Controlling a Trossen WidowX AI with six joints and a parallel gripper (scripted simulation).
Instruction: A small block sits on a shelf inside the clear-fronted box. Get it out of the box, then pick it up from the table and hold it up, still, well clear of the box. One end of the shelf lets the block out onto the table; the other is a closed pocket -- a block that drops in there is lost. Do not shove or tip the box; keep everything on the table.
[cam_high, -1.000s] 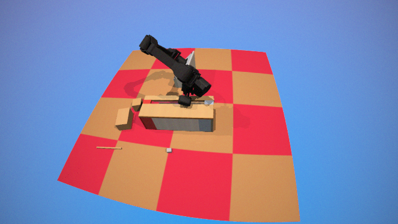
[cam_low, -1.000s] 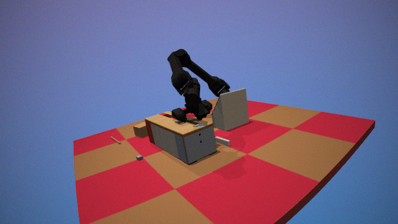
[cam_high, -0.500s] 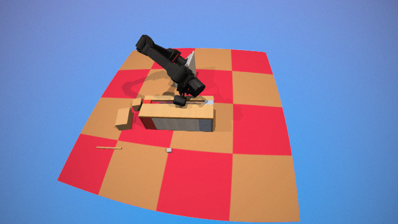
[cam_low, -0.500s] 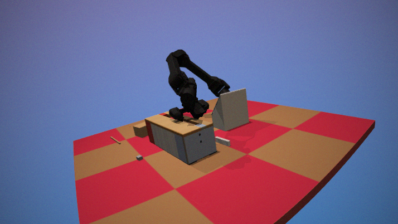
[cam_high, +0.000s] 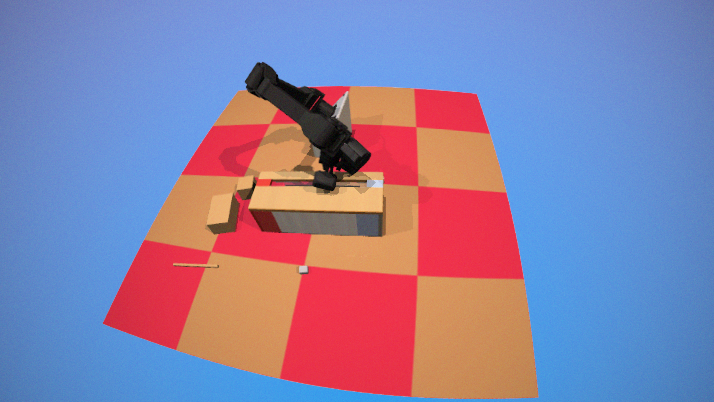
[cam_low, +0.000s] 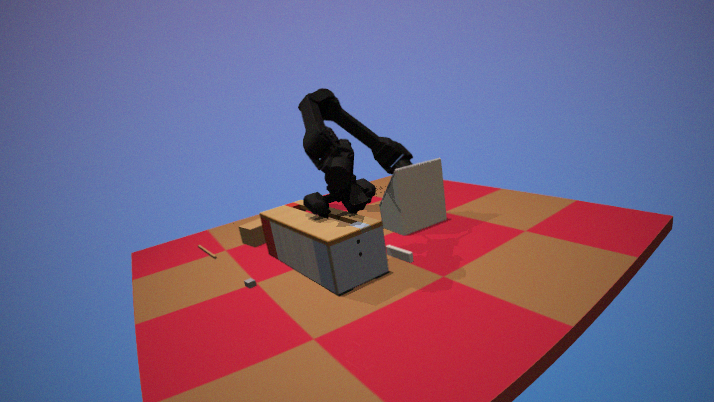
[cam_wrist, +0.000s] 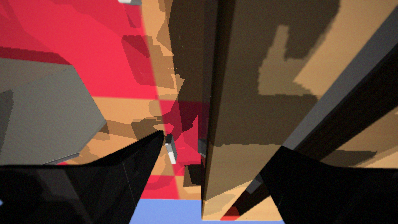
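Right now the box is 3 cm below my gripper tip and 3 cm ahead of it. The rest, counted from my gripper tip: thin stick: 39 cm to the right, 31 cm ahead, 9 cm below; then tan block: 34 cm to the right, 11 cm ahead, 6 cm below; then purple block: 6 cm ahead, 2 cm to the right.
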